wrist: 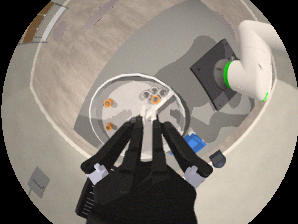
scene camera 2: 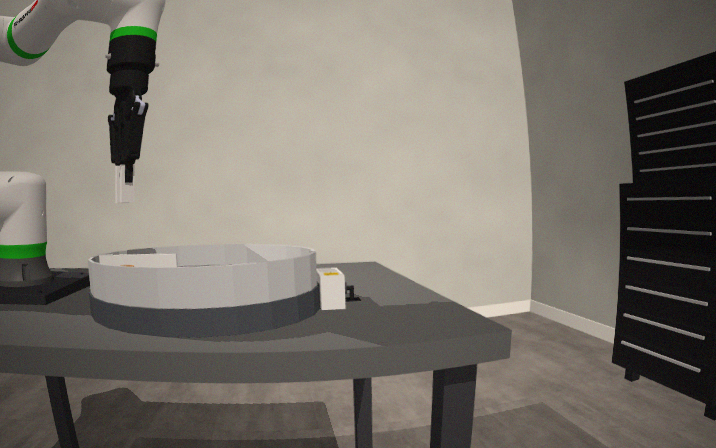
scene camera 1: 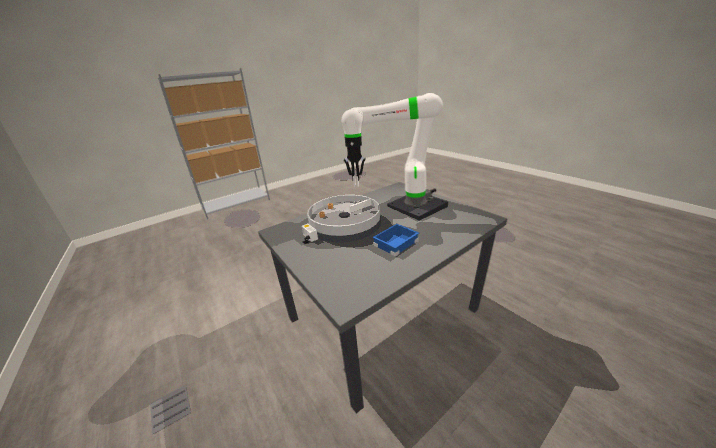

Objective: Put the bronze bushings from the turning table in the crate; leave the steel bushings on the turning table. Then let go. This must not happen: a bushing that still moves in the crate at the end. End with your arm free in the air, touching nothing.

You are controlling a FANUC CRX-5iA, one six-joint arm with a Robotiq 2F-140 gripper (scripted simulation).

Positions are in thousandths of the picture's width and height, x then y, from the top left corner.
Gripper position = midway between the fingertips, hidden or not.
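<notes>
My gripper (scene camera 2: 174, 452) is visible, and you get the gripper in the wrist view as well (wrist: 498, 493). Then there's a round turning table (wrist: 424, 417), and I can also see a blue crate (scene camera 1: 551, 537).
</notes>
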